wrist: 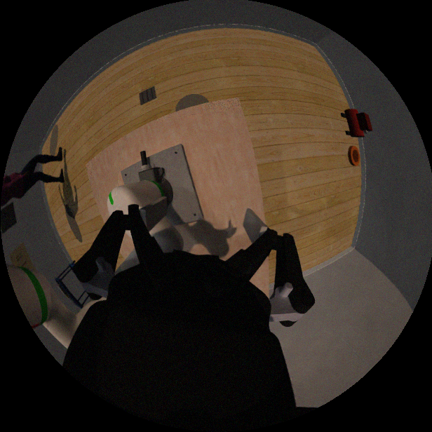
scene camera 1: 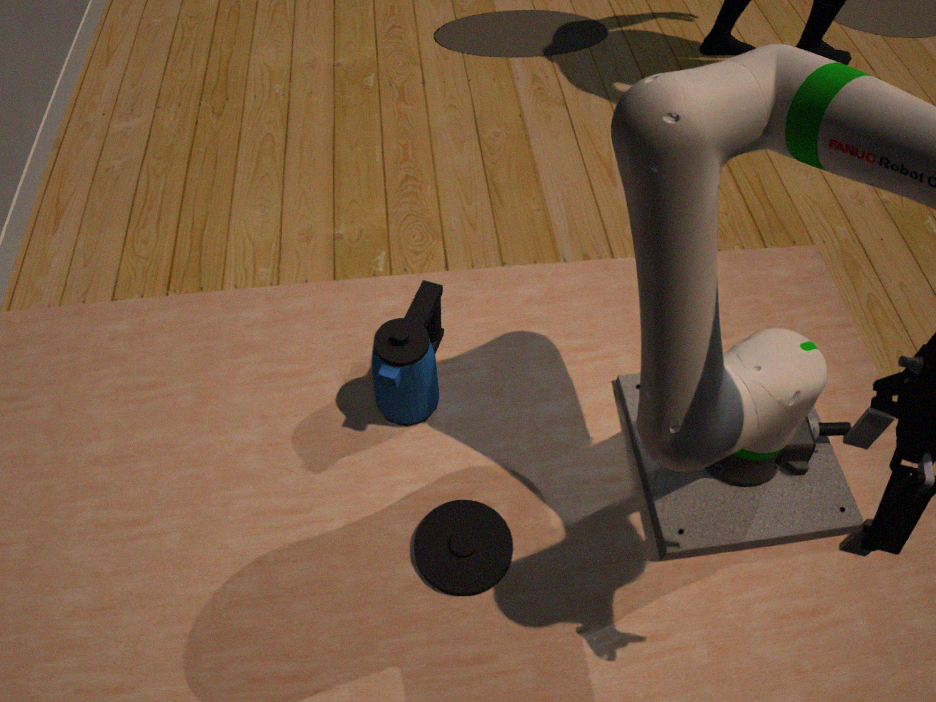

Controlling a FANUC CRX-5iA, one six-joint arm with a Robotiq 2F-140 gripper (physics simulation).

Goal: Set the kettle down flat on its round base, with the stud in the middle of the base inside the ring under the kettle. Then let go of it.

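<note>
The blue kettle [scene camera 1: 409, 392] with a black lid and black handle [scene camera 1: 424, 303] stands upright on the table, left of the arm in the scene view. Its handle points away to the back and its spout to the front. The ring under it is hidden. The round black base [scene camera 1: 437, 565] lies flat on the table, in front of the kettle and apart from it, with its small stud [scene camera 1: 462, 542] in the middle facing up. My gripper [scene camera 1: 862, 485] [wrist: 205, 210] is open and empty, at the right edge of the scene view, far from both. The kettle does not show in the wrist view.
The arm stands on a grey mounting plate [scene camera 1: 710, 528] [wrist: 189, 182] on the wooden table [scene camera 1: 151, 453] [wrist: 225, 145], right of the kettle and base. The arm's shadow falls across the table around them. A person's legs [scene camera 1: 729, 30] [wrist: 45, 167] show beyond the table.
</note>
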